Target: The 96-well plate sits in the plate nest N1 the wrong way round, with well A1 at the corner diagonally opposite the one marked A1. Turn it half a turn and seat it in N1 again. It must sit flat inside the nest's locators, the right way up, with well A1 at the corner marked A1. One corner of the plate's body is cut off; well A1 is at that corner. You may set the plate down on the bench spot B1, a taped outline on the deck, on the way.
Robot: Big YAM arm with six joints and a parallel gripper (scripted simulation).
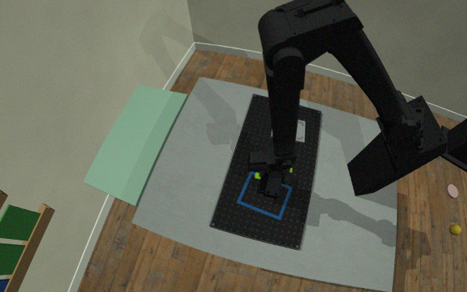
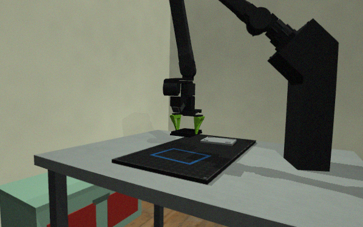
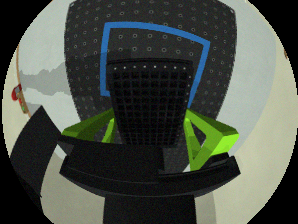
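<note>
Now: the plate nest N1 4 cm ahead of my hand, 30 cm to the right of it and 9 cm below it. The rest, counted from my hand: black 96-well plate: right at my hand; then A1 mark: 13 cm ahead, 32 cm to the right, 8 cm below.
</note>
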